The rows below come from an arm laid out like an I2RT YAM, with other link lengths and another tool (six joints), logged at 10 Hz.
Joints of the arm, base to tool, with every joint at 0 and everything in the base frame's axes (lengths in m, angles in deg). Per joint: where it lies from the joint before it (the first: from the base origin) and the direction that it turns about. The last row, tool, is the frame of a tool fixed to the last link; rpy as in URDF.
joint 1: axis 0 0 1 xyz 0 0 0.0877
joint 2: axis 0 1 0 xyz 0.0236 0.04 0.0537
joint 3: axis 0 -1 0 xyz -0.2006 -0.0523 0
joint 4: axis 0 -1 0 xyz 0.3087 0.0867 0.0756
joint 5: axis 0 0 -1 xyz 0.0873 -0.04 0.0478
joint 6: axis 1 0 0 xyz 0.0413 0 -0.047
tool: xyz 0.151 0.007 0.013 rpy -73.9 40.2 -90
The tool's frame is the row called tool.
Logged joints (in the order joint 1, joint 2, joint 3, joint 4, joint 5, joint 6), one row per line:
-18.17, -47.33, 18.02, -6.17, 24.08, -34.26
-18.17, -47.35, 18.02, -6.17, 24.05, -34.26
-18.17, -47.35, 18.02, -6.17, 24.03, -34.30
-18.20, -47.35, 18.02, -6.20, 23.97, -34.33
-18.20, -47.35, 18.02, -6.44, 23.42, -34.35
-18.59, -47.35, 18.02, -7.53, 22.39, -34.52
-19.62, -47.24, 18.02, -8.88, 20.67, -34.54
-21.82, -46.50, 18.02, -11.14, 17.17, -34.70
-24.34, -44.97, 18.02, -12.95, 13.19, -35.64
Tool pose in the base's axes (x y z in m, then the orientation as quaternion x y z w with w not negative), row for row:
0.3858, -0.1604, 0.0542, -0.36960, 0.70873, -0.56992, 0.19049
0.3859, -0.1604, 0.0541, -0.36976, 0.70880, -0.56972, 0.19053
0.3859, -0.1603, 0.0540, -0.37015, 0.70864, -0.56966, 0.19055
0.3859, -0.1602, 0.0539, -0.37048, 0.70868, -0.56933, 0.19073
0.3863, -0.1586, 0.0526, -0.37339, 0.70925, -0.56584, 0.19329
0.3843, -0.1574, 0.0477, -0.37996, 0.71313, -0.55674, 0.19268
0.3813, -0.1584, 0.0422, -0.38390, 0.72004, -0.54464, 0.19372
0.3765, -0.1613, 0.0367, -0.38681, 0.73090, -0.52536, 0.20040
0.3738, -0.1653, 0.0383, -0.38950, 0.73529, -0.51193, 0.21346
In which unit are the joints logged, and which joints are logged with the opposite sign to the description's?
The joints are logged in degrees. Opposite sign: joint 2.
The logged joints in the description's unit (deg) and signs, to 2 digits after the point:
-18.17, 47.33, 18.02, -6.17, 24.08, -34.26
-18.17, 47.35, 18.02, -6.17, 24.05, -34.26
-18.17, 47.35, 18.02, -6.17, 24.03, -34.30
-18.20, 47.35, 18.02, -6.20, 23.97, -34.33
-18.20, 47.35, 18.02, -6.44, 23.42, -34.35
-18.59, 47.35, 18.02, -7.53, 22.39, -34.52
-19.62, 47.24, 18.02, -8.88, 20.67, -34.54
-21.82, 46.50, 18.02, -11.14, 17.17, -34.70
-24.34, 44.97, 18.02, -12.95, 13.19, -35.64

